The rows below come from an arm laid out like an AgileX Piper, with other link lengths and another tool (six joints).
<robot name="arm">
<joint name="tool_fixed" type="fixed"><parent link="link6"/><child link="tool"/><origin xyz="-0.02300 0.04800 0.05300" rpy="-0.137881 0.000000 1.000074"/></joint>
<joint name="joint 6" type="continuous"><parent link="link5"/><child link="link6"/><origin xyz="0.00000 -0.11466 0.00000" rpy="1.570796 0.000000 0.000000"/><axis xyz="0 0 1"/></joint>
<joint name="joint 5" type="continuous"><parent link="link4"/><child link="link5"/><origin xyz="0.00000 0.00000 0.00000" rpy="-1.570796 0.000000 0.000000"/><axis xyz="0 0 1"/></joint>
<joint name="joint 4" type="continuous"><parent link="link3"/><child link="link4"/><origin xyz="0.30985 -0.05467 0.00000" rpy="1.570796 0.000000 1.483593"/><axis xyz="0 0 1"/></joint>
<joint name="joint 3" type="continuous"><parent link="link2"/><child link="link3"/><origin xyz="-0.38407 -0.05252 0.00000" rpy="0.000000 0.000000 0.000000"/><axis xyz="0 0 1"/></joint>
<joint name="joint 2" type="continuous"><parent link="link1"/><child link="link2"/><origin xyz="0.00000 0.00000 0.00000" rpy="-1.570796 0.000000 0.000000"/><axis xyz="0 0 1"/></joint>
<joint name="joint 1" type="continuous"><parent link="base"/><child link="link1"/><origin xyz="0.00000 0.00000 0.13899" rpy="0.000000 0.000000 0.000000"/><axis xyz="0 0 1"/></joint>
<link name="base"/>
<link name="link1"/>
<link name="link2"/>
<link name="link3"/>
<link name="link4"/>
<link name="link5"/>
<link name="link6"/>
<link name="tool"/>
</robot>
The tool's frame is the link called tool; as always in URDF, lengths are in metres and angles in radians. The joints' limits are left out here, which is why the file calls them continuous.
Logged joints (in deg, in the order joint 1, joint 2, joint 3, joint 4, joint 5, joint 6), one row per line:
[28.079 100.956 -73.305 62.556 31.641 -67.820]
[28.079 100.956 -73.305 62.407 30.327 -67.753]
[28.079 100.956 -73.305 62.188 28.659 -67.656]
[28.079 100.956 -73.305 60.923 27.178 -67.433]
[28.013 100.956 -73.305 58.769 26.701 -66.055]
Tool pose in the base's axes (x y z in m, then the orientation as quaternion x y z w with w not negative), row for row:
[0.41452 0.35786 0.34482 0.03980 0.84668 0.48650 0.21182]
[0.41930 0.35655 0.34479 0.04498 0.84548 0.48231 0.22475]
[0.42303 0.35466 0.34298 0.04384 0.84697 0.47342 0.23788]
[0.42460 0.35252 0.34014 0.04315 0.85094 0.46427 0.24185]
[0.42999 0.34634 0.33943 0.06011 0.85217 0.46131 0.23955]
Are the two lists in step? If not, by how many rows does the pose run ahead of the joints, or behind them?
The pose runs 1 row ahead of the joints: the pose in row i belongs to the joints in row i + 1.
